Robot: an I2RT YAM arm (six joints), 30 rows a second.
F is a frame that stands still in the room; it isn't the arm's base.
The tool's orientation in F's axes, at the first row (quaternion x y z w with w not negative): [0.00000, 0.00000, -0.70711, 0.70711]
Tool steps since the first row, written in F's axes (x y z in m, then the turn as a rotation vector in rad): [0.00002, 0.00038, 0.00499, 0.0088, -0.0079, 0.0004]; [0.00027, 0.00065, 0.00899, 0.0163, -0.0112, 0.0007]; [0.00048, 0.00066, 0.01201, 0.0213, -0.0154, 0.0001]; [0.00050, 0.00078, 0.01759, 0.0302, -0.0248, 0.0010]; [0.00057, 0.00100, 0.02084, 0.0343, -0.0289, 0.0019]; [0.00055, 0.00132, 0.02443, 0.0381, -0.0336, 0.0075]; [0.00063, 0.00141, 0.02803, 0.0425, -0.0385, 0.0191]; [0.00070, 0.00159, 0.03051, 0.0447, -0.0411, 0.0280]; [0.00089, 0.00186, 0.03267, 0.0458, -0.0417, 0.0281]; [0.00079, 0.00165, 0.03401, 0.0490, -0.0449, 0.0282]
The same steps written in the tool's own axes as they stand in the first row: [-0.00038, 0.00002, 0.00499, 0.0079, 0.0088, 0.0004]; [-0.00065, 0.00027, 0.00899, 0.0112, 0.0163, 0.0007]; [-0.00066, 0.00048, 0.01201, 0.0154, 0.0213, 0.0001]; [-0.00078, 0.00050, 0.01759, 0.0248, 0.0302, 0.0010]; [-0.00100, 0.00057, 0.02084, 0.0289, 0.0343, 0.0019]; [-0.00132, 0.00055, 0.02443, 0.0336, 0.0381, 0.0075]; [-0.00141, 0.00063, 0.02803, 0.0385, 0.0425, 0.0191]; [-0.00159, 0.00070, 0.03051, 0.0411, 0.0447, 0.0280]; [-0.00186, 0.00089, 0.03267, 0.0417, 0.0458, 0.0281]; [-0.00165, 0.00079, 0.03401, 0.0449, 0.0490, 0.0282]
